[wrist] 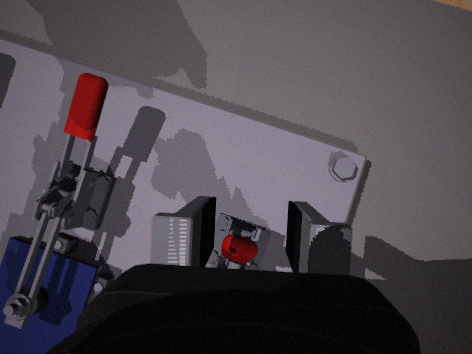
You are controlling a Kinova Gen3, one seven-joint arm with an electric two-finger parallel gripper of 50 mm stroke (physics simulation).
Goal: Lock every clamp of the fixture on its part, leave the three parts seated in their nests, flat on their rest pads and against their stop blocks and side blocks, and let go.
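Places are measured from the arm's base along level axes (x left, y back, z up), in millimetres.
Pixels of known places: gripper, between the fingertips: (251, 224).
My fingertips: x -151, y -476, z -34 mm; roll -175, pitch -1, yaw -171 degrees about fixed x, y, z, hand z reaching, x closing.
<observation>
For each thing: its middle in the pictures, then the offset to it from my fingertips. "spot": a spot on its surface instead. Level surfaces: height alone.
- red clamp handle, a spot on its surface: (240, 249) spot: dx +2, dy +14, dz -27 mm
- red handle, middle of its body: (85, 109) dx +106, dy -42, dz -66 mm
- blue part, middle of its body: (38, 309) dx +122, dy +88, dz -98 mm
- pale fixture plate, a spot on its surface: (260, 155) spot: dx +0, dy -41, dz -112 mm
- hex bolt, middle of its body: (343, 168) dx -56, dy -43, dz -107 mm
- dark block, a spot on its surface: (91, 199) spot: dx +102, dy +11, dz -97 mm
- grey surface, height of its surface: dz -126 mm
My gripper (251, 224) is open, its two fingers wide apart. The rounded end of a red clamp handle (240, 249) shows in the gap between them, nearer the left finger and seen end-on; neither finger visibly touches it. The rest of this clamp and any part under it are hidden by the gripper body. At the left, another clamp has a red handle (87, 106) pointing to the upper part of the view, and its bar (34, 257) reaches over a blue part (75, 285). Whether its spindle tip (19, 307) presses on the blue part cannot be told.
The pale fixture plate (260, 155) runs diagonally across the view, with a hex bolt (343, 166) at its right corner. A dark block (91, 199) stands beside the left clamp's linkage. Shadows of the clamp and arm fall over the plate and the grey surface (400, 125).
</observation>
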